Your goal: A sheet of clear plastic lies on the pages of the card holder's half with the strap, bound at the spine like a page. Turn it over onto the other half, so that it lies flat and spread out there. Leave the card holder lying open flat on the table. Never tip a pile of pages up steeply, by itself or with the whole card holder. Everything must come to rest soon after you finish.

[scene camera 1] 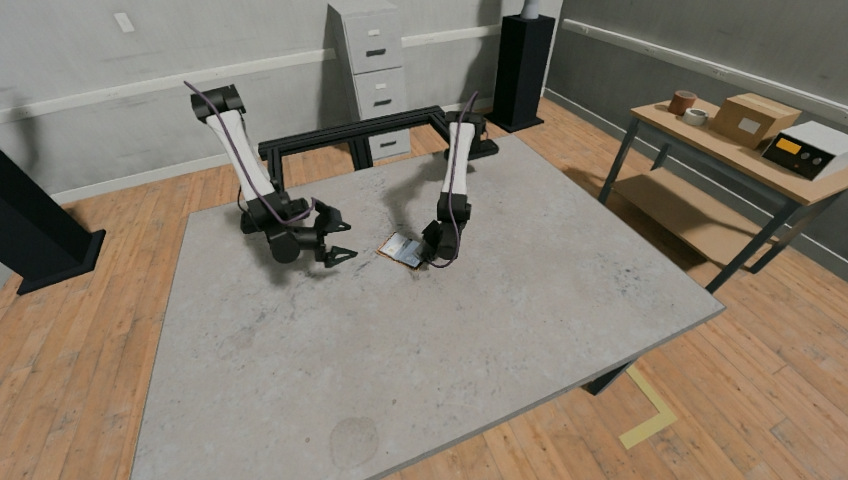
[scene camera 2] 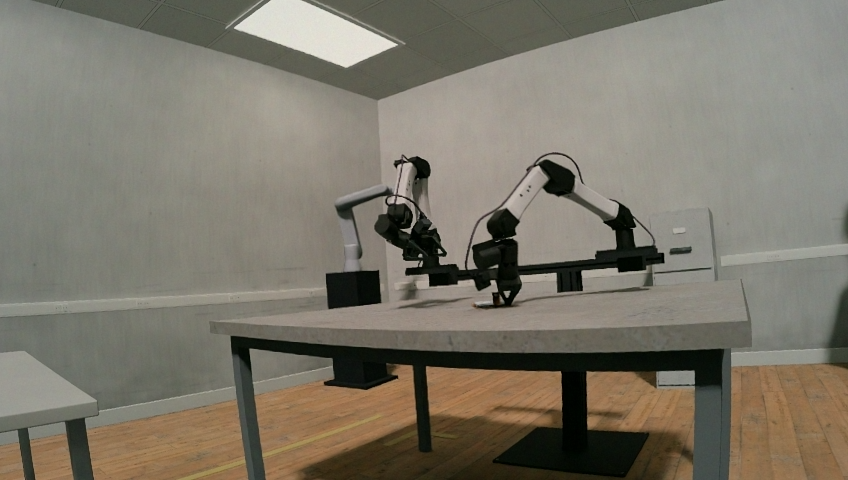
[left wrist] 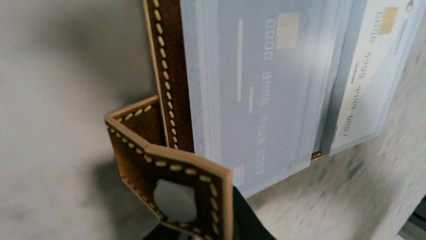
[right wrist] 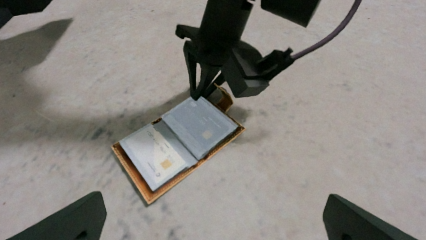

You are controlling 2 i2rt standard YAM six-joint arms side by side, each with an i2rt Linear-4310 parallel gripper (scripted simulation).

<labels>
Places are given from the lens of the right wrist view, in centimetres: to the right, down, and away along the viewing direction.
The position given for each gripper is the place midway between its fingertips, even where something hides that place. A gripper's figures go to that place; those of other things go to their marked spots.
left gripper [right wrist: 197,98]: -2, -3, 36
right gripper [right wrist: 215,204]: 0, 4, 9
clear plastic sheet [right wrist: 199,124]: -2, 1, 32
</labels>
